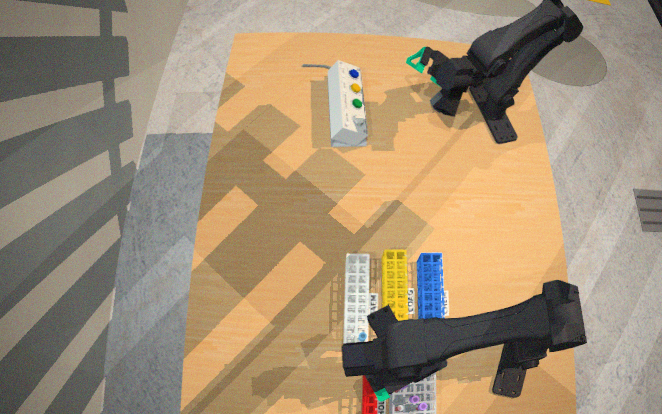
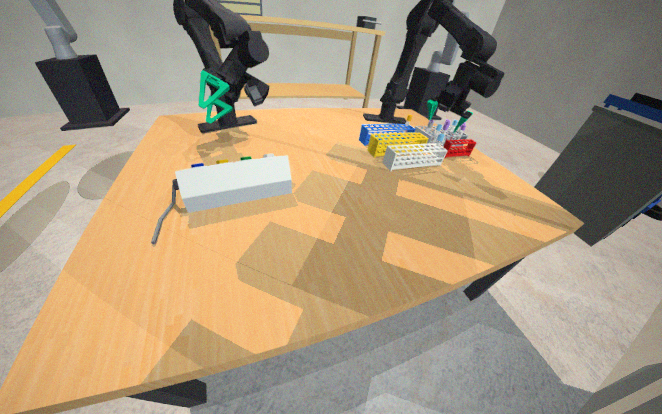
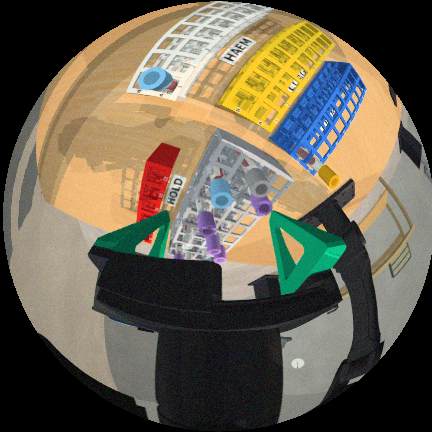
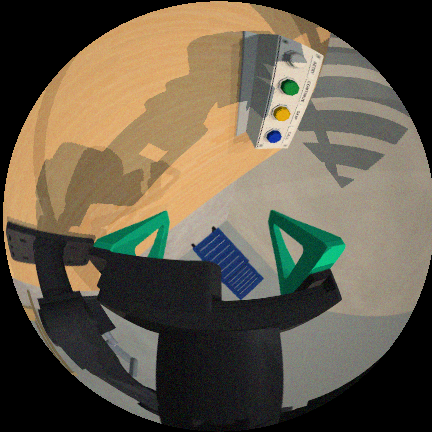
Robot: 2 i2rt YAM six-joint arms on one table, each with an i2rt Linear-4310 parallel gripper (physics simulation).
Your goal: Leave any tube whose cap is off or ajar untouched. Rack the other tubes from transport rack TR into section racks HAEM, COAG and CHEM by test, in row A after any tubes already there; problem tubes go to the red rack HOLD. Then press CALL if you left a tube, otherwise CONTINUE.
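My left gripper (image 1: 406, 377) is open and holds nothing, and I can see it in image 3 too, the gripper (image 3: 219, 215) being visible there. My right gripper (image 2: 204, 115) is open as well, with nothing in its grasp; image 4 also shows me that gripper (image 4: 218, 215). Then there is a grey button box (image 2: 201, 187), and I find the box (image 4: 277, 76) in another view as well.
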